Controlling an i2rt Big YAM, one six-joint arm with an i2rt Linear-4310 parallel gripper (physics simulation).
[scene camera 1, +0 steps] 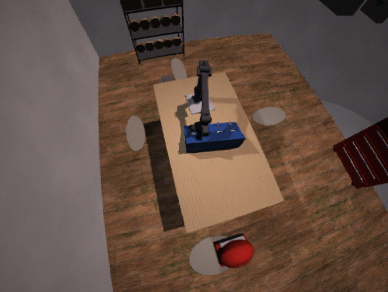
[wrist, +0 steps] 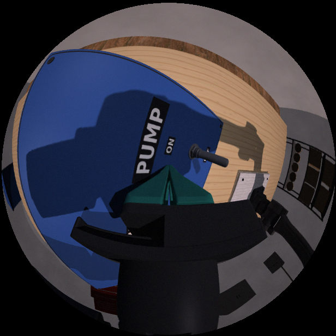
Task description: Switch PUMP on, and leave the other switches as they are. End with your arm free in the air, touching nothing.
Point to a blue switch box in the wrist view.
102, 124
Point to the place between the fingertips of the gripper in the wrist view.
168, 169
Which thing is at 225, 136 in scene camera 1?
A blue switch box.
